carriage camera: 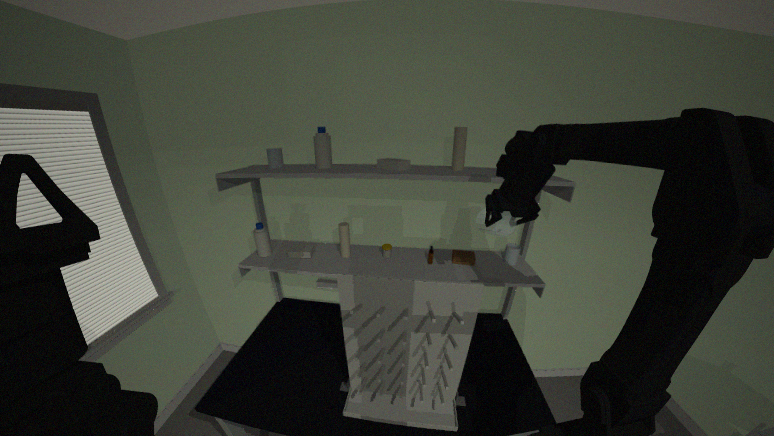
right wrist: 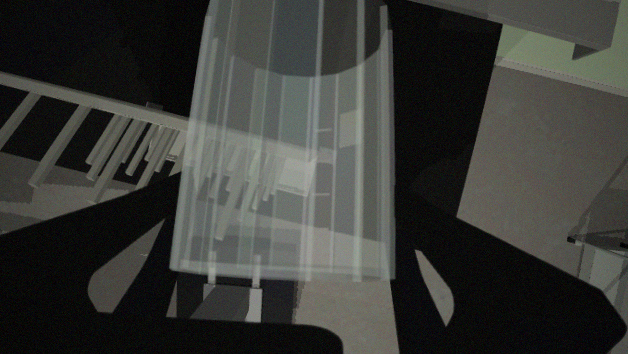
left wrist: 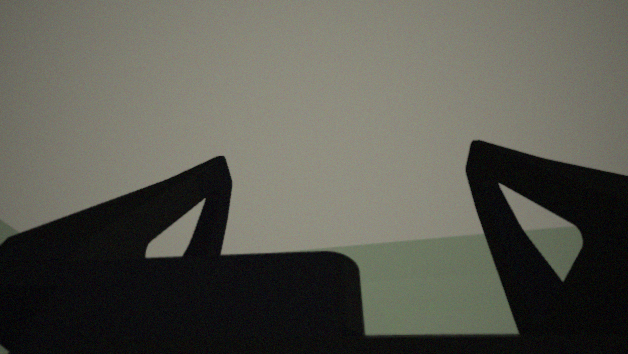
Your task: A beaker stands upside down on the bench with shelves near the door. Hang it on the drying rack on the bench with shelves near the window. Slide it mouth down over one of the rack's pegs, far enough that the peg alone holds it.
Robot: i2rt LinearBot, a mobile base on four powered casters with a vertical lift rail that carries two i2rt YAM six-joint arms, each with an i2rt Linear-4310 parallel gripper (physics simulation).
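Note:
There's my left gripper (left wrist: 344, 162), and then my right gripper (carriage camera: 498, 225), which you also get at (right wrist: 290, 189). A clear glass beaker (right wrist: 288, 173) is there too, though in the left wrist view it's out of frame. I can also see a bench with shelves (carriage camera: 291, 368), a white bottle with blue cap (carriage camera: 322, 142) and a window with blinds (carriage camera: 115, 291).

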